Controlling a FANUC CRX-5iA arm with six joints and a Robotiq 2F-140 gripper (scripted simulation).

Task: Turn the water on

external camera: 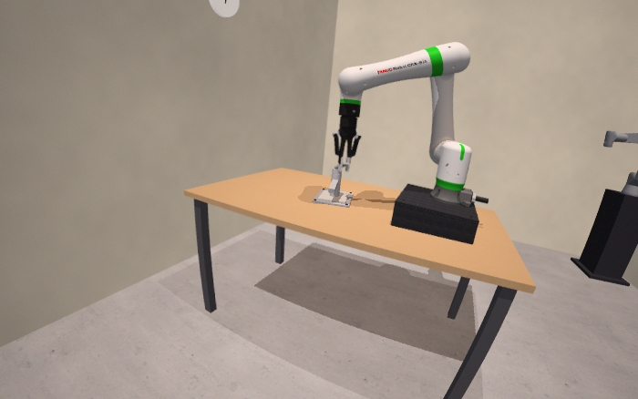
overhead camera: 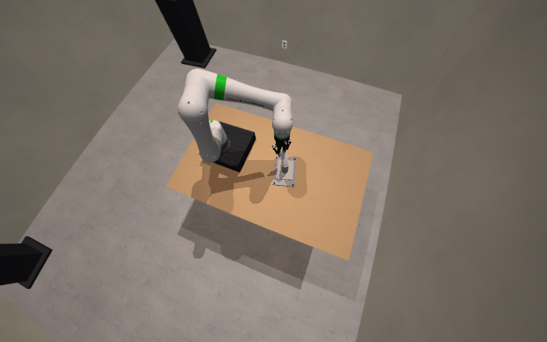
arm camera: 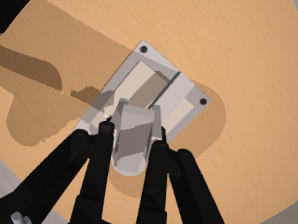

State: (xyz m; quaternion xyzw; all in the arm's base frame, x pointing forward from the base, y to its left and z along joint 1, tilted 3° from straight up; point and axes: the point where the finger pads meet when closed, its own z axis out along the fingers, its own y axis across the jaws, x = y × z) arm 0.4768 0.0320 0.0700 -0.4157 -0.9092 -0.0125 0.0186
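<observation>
My gripper is now 2 cm to the left of the tap lever, 2 cm short of it and 1 cm above it.
</observation>
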